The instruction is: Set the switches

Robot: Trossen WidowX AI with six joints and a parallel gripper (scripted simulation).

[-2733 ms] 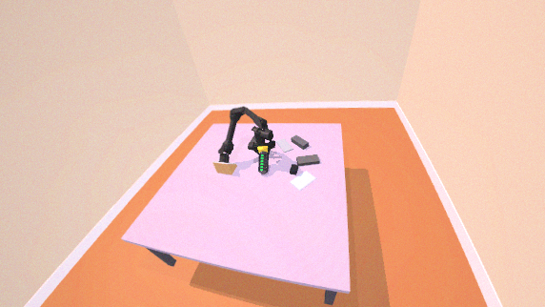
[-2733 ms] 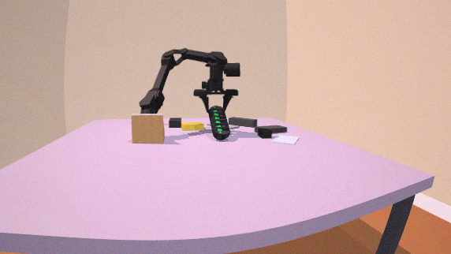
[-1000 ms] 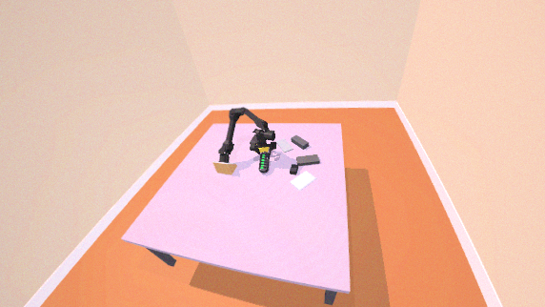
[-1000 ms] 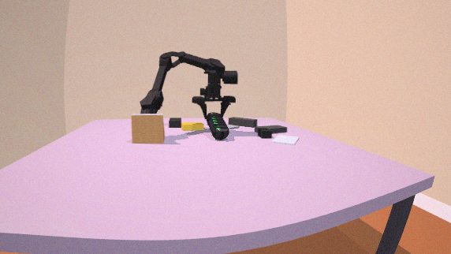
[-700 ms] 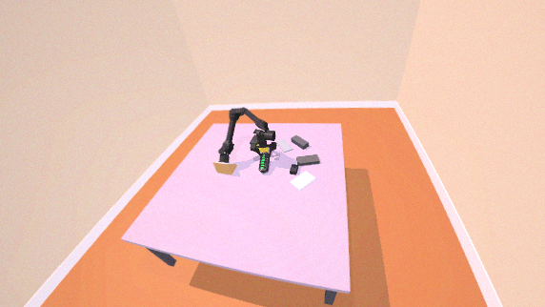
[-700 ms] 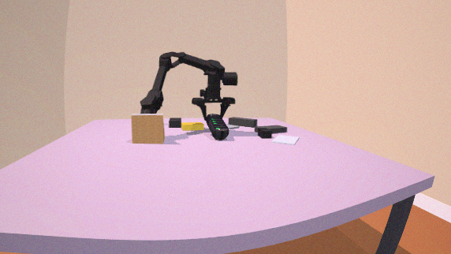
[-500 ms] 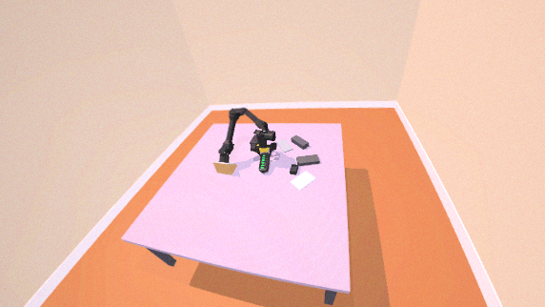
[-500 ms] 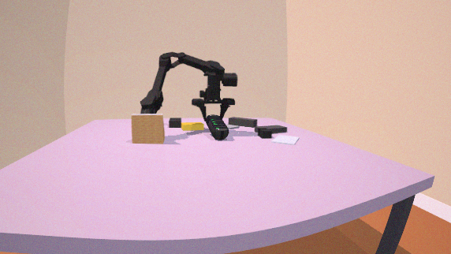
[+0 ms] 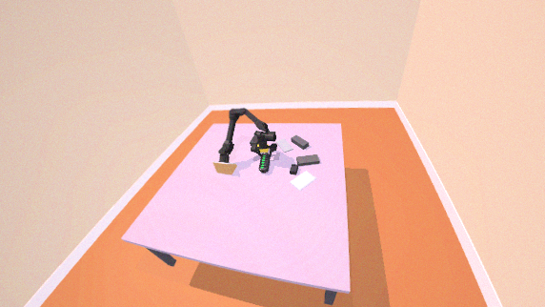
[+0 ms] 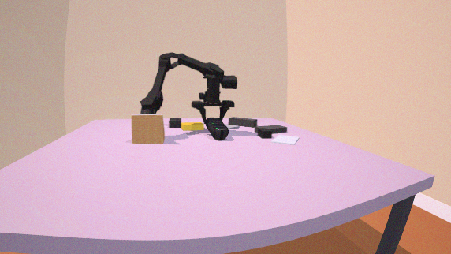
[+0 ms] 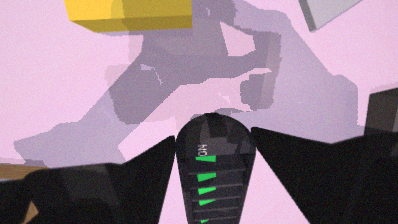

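Right now the yellow block is 60 mm behind my gripper tip, 140 mm to the left of it and 40 mm below it. The rest, counted from my gripper tip: grey plate: 120 mm ahead, 180 mm to the left, 50 mm below; then small dark cube: 210 mm ahead, 110 mm to the right, 30 mm below; then flat dark module: 300 mm ahead, 10 mm to the right, 40 mm below.
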